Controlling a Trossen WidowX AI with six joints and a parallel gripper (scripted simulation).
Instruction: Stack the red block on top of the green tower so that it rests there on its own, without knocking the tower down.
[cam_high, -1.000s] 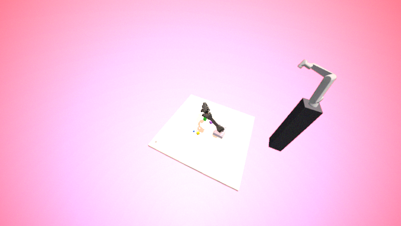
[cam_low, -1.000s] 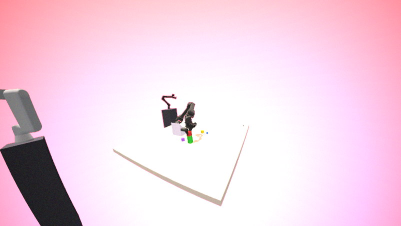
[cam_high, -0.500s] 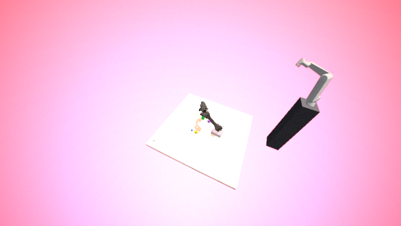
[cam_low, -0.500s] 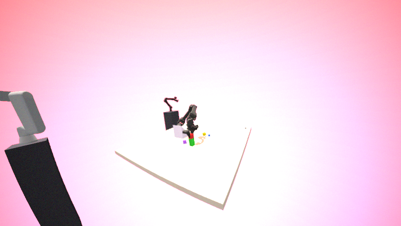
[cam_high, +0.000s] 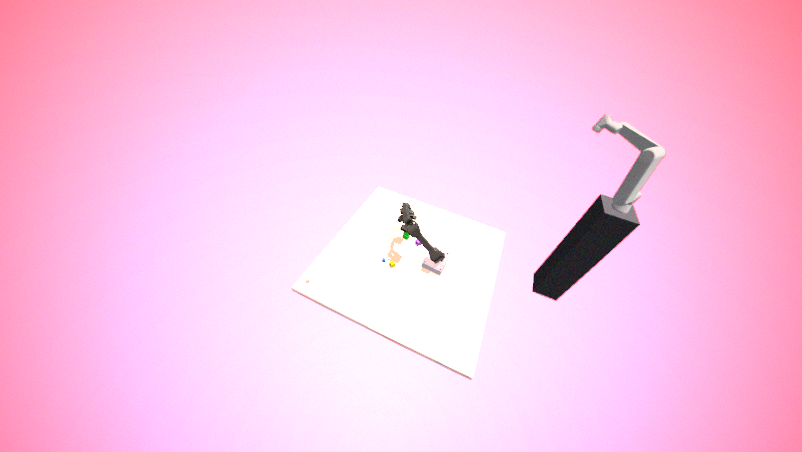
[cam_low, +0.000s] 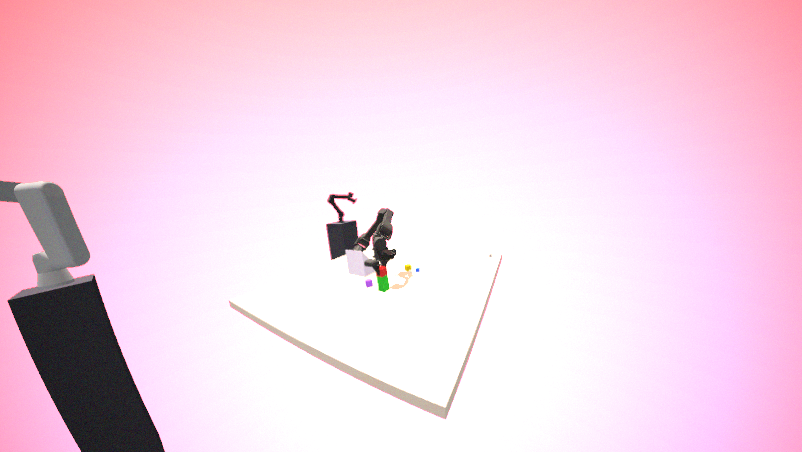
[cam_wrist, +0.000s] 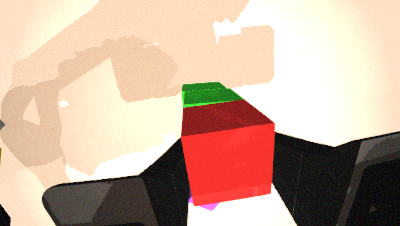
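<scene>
Now: gripper tip 10 mm below the red block. From my gripper tip the other things lie so: purple block (110 mm behind, 20 mm to the left, 70 mm below); blue block (60 mm ahead, 310 mm to the left, 80 mm below); yellow block (10 mm behind, 310 mm to the left, 80 mm below).
</scene>
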